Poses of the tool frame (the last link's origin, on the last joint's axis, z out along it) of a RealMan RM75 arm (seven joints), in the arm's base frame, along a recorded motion.
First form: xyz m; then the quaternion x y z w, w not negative.
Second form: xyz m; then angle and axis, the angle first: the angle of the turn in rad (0 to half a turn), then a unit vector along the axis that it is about. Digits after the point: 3 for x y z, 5 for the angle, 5 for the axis.
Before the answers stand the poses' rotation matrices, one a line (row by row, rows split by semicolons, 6 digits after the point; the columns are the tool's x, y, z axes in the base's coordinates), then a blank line. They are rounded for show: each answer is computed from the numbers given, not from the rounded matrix.
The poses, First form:
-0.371, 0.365, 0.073, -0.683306, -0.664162, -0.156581, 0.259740
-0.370, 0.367, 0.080, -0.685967, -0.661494, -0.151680, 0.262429
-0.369, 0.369, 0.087, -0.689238, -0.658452, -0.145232, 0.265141
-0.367, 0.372, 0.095, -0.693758, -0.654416, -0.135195, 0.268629
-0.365, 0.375, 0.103, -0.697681, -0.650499, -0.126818, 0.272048
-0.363, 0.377, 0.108, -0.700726, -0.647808, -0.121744, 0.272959
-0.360, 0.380, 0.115, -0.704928, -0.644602, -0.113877, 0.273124
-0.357, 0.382, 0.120, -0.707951, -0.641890, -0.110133, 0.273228
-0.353, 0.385, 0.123, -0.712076, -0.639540, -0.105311, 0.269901
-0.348, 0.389, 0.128, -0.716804, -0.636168, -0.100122, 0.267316
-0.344, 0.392, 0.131, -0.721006, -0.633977, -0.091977, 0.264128
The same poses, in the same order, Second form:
0.068743 0.988992 -0.131033; 0.826310 0.017151 0.562954; 0.559004 -0.146973 -0.816035
0.078839 0.987136 -0.139095; 0.827915 0.012886 0.560706; 0.555285 -0.159364 -0.816249
0.090697 0.984674 -0.148966; 0.830646 0.007717 0.556747; 0.549364 -0.174234 -0.817216
0.106924 0.980648 -0.164005; 0.835378 0.000844 0.549675; 0.539176 -0.195780 -0.819121
0.121537 0.976682 -0.176977; 0.838680 -0.005683 0.544595; 0.530891 -0.214615 -0.819814
0.131047 0.974334 -0.183032; 0.841409 -0.011677 0.540272; 0.524268 -0.224805 -0.821344
0.143041 0.971001 -0.191562; 0.846591 -0.019783 0.531876; 0.512663 -0.238255 -0.824871
0.151696 0.969036 -0.194827; 0.848670 -0.026648 0.528251; 0.506702 -0.245477 -0.826434
0.159797 0.967649 -0.195246; 0.853955 -0.036285 0.519081; 0.495204 -0.249679 -0.832126
0.170532 0.965544 -0.196580; 0.858487 -0.047665 0.510615; 0.483651 -0.255838 -0.837035
0.179227 0.962790 -0.202270; 0.865615 -0.056619 0.497498; 0.467534 -0.264253 -0.843553

-0.371, 0.365, 0.073, 2.61609, -0.70759, -0.68777, -0.16215
-0.370, 0.367, 0.080, 2.61052, -0.71088, -0.68552, -0.15719
-0.369, 0.369, 0.087, 2.60489, -0.71482, -0.68289, -0.15062
-0.367, 0.372, 0.095, 2.59765, -0.72023, -0.67939, -0.14035
-0.365, 0.375, 0.103, 2.59055, -0.72503, -0.67599, -0.13179
-0.363, 0.377, 0.108, 2.58866, -0.72839, -0.67338, -0.12655
-0.360, 0.380, 0.115, 2.58831, -0.73279, -0.67008, -0.11838
-0.357, 0.382, 0.120, 2.58810, -0.73595, -0.66728, -0.11449
-0.353, 0.385, 0.123, 2.59501, -0.73952, -0.66419, -0.10937
-0.348, 0.389, 0.128, 2.60038, -0.74387, -0.66019, -0.10390
-0.344, 0.392, 0.131, 2.60699, -0.74755, -0.65732, -0.09536

